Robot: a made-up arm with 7 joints.
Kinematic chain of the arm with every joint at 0, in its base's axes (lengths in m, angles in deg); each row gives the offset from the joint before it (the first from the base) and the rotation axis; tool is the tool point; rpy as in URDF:
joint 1: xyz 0 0 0.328 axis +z
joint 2: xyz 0 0 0 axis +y
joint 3: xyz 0 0 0.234 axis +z
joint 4: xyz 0.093 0 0 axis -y
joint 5: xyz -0.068 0 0.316 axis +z
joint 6: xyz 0 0 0 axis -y
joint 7: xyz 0.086 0 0 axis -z
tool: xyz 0 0 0 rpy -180 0 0
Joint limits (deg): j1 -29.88..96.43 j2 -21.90..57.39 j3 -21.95..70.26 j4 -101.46..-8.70 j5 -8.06..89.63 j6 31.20..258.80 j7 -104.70..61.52
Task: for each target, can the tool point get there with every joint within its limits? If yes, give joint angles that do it. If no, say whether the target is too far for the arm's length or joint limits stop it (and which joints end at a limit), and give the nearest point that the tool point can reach.
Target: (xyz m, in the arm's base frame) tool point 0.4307 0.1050 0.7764
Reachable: yes | joints 9.37 16.71 2.57 -34.39 20.86 48.70 -80.56
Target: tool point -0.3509 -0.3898 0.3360
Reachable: no: joint limits stop it (at a limit: joint 1, joint 2, joint 3, joint 4, joint 6) | nearest point -0.4503 -0.0472 0.5540 | short by 0.418 m
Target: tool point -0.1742 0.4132 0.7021
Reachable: yes | joints 44.94 -13.09 56.86 -84.14 49.04 73.26 -34.41
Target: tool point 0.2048 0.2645 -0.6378
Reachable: no: too far | nearest point 0.2537 0.3276 0.0202 | short by 0.663 m
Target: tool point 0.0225 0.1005 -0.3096
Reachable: no: joint limits stop it (at a limit: joint 2, joint 4, joint 6) | nearest point 0.0813 0.3631 0.0375 | short by 0.439 m
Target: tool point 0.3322 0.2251 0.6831
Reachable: yes | joints 36.30 32.17 17.54 -30.43 60.13 216.63 28.71
